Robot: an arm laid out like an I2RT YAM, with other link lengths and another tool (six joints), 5 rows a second.
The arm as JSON. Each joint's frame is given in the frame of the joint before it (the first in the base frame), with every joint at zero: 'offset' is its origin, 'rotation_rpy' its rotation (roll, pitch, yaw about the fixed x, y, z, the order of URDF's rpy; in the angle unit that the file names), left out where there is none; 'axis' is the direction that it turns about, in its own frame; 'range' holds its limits. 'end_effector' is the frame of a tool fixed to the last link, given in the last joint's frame.
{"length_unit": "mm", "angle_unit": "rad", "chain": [
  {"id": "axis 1", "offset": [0.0, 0.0, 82.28], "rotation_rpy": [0.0, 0.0, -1.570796], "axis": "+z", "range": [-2.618, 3.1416]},
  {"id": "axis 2", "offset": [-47.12, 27.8, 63.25], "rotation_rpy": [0.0, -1.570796, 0.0], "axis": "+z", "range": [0.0, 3.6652]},
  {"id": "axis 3", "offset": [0.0, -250.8, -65.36], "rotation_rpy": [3.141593, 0.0, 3.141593], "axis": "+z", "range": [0.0, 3.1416]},
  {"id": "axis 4", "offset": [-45.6, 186.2, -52.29], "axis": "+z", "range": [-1.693, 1.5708]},
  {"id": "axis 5", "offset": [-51.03, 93.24, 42.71], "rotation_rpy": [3.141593, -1.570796, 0.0], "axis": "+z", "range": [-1.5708, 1.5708]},
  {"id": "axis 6", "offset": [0.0, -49.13, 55.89], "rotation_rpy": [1.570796, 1.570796, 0.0], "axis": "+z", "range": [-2.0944, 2.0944]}
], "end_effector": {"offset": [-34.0, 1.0, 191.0], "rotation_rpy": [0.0, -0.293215, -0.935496]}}
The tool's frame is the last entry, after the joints.
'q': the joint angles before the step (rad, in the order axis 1, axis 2, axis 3, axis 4, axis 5, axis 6). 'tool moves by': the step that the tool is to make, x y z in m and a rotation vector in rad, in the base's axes. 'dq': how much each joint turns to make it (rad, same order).
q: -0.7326 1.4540 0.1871 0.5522 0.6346 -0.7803
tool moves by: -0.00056 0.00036 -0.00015 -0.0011 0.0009 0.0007
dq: 0.0000 -0.0004 -0.0050 0.0058 0.0004 -0.0019
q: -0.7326 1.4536 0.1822 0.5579 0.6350 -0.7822
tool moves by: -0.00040 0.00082 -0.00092 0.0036 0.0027 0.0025
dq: -0.0005 -0.0020 -0.0016 -0.0039 -0.0028 -0.0016
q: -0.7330 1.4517 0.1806 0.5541 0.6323 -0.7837
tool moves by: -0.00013 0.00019 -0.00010 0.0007 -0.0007 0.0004
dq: -0.0008 -0.0019 -0.0008 -0.0010 -0.0015 0.0000
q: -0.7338 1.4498 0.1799 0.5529 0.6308 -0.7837
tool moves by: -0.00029 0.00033 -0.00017 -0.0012 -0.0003 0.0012
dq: 0.0000 0.0000 -0.0055 0.0075 -0.0005 -0.0016
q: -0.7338 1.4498 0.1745 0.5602 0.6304 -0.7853
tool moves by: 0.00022 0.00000 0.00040 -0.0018 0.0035 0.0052
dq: 0.0001 -0.0015 -0.0034 0.0050 -0.0014 -0.0076
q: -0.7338 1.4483 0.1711 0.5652 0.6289 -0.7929
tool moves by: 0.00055 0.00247 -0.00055 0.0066 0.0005 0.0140
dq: -0.0007 -0.0213 -0.0062 -0.0155 -0.0141 -0.0076
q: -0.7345 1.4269 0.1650 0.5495 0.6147 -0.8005
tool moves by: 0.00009 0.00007 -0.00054 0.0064 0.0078 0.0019
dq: -0.0003 -0.0014 0.0110 -0.0212 -0.0014 -0.0022
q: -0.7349 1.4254 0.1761 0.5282 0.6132 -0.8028
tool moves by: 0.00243 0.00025 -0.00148 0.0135 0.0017 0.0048
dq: 0.0000 0.0000 0.0195 -0.0321 -0.0095 0.0042
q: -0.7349 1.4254 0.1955 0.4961 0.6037 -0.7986
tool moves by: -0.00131 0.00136 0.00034 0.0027 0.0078 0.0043
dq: 0.0004 -0.0144 0.0003 -0.0189 -0.0007 -0.0061
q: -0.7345 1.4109 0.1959 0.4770 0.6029 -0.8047
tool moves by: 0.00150 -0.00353 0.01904 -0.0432 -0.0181 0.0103
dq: -0.0011 -0.0934 0.0065 -0.0419 0.0043 -0.0274
